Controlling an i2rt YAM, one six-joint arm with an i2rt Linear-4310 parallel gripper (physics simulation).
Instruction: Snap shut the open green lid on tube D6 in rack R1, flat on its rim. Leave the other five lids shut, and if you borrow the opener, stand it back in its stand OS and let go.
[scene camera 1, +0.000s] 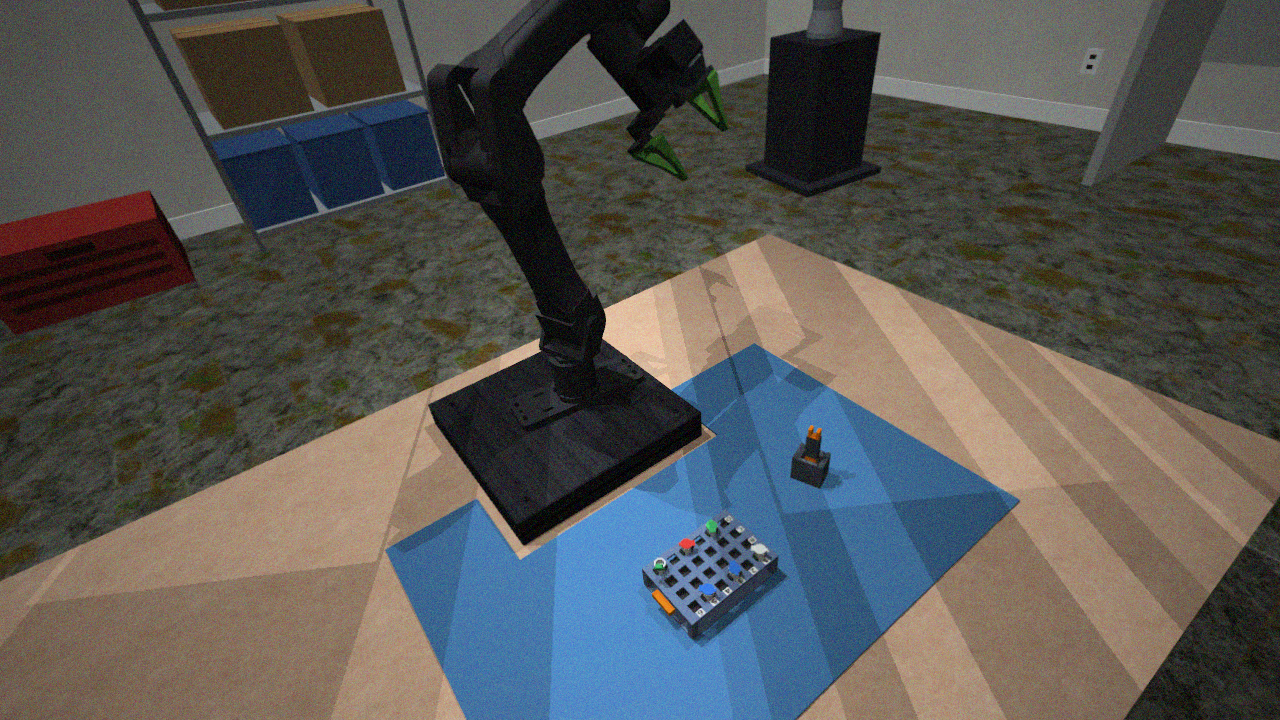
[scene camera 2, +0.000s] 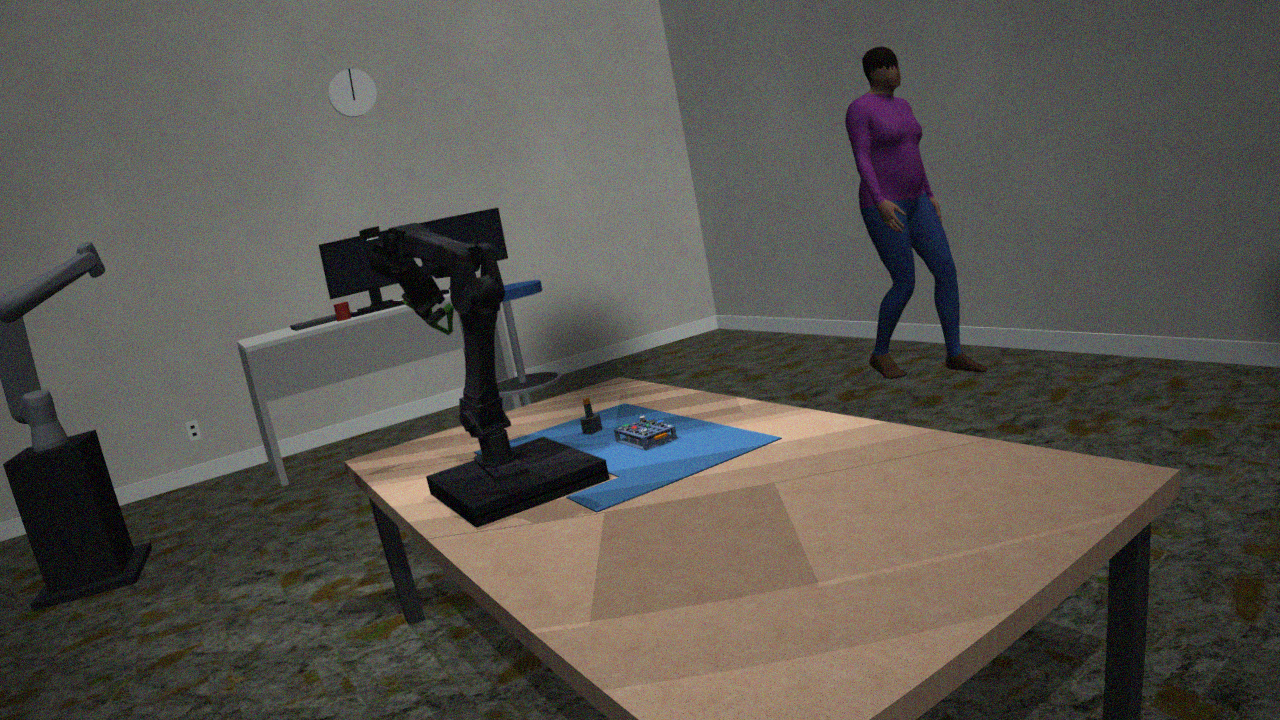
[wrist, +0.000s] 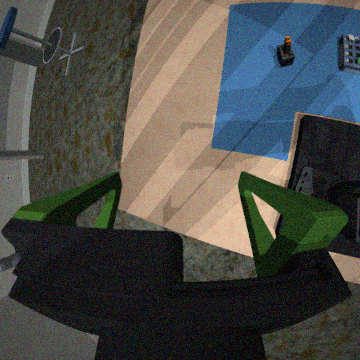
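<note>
Rack R1 stands on the blue mat; part of it shows at the right edge of the wrist view. At its left corner in scene camera 1, a green-lidded tube shows a pale ring with green at it; the lid's exact tilt is too small to tell. A red lid, a second green lid, a whitish lid and two blue lids look shut. The opener stands upright in its stand OS. My gripper is open and empty, high up and far from both.
The arm's black base stands beside the blue mat on the wooden table. An orange tab is on the rack's end. A person stands beyond the table.
</note>
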